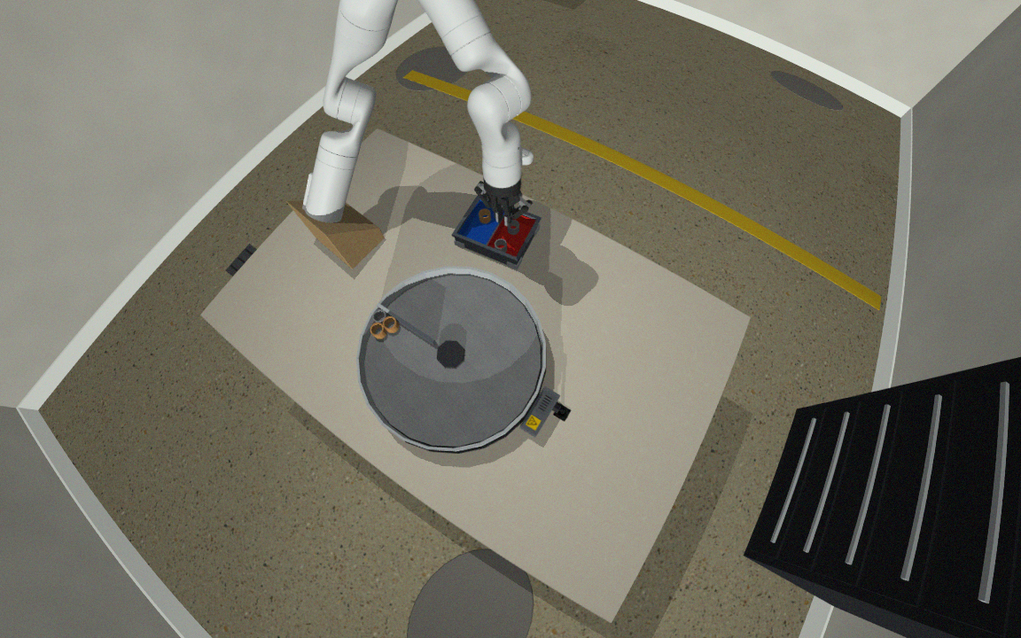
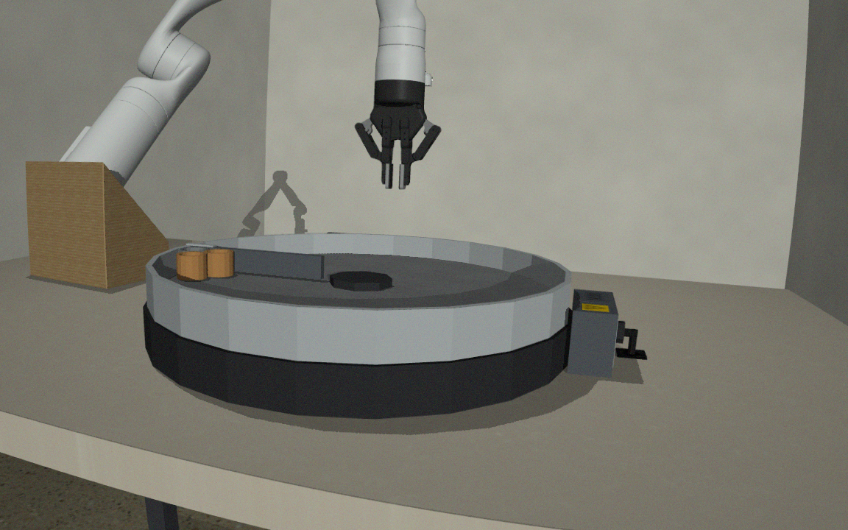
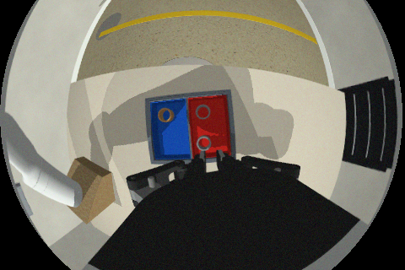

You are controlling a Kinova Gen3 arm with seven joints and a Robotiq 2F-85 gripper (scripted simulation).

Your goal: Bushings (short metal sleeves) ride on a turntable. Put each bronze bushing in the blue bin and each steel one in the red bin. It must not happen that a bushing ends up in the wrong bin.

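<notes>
Right now my hand is 32 cm to the left of the grey turntable, 10 cm above it and 4 cm short of it.
</notes>
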